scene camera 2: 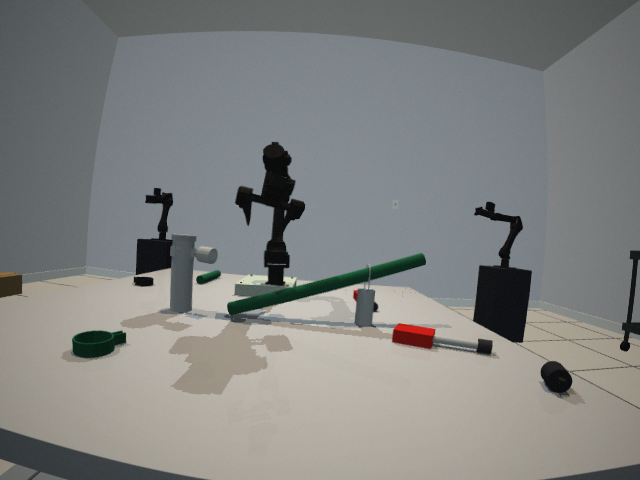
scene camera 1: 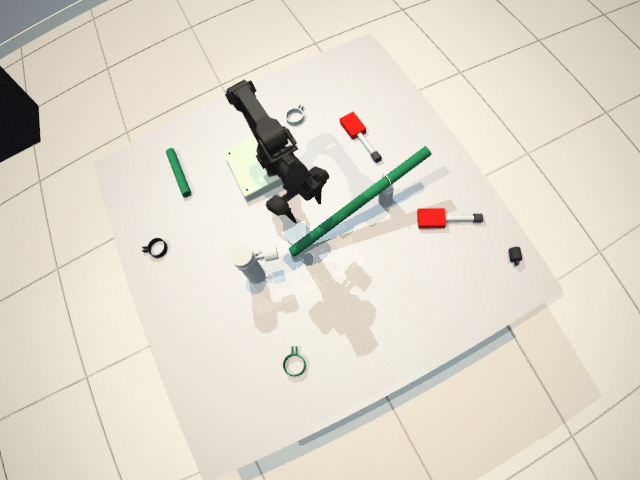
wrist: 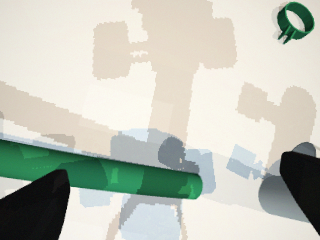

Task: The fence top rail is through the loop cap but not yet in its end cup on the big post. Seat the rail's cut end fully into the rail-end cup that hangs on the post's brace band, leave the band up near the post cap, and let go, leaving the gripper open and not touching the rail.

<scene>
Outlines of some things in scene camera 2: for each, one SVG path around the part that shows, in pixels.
My gripper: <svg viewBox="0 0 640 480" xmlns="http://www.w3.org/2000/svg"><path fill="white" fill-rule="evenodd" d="M240 186L236 194L235 204L243 209L248 226L252 202L287 210L281 229L282 234L291 220L299 219L305 210L305 203L296 199L291 199L290 203L281 201L281 196L284 199L286 192L293 191L295 180L288 180L287 178L271 174L270 177L264 179L261 196L252 194L253 188Z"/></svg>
A green rail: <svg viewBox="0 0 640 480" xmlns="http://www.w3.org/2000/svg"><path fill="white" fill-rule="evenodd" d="M369 268L293 288L281 289L256 297L248 297L231 303L228 302L228 313L235 315L358 285L369 279ZM424 254L418 254L370 267L370 280L423 266L426 264Z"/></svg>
A black cap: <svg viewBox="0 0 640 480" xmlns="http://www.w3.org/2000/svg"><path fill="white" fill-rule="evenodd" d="M545 363L540 373L547 387L555 393L564 393L570 389L573 380L563 365L556 361Z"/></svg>
</scene>
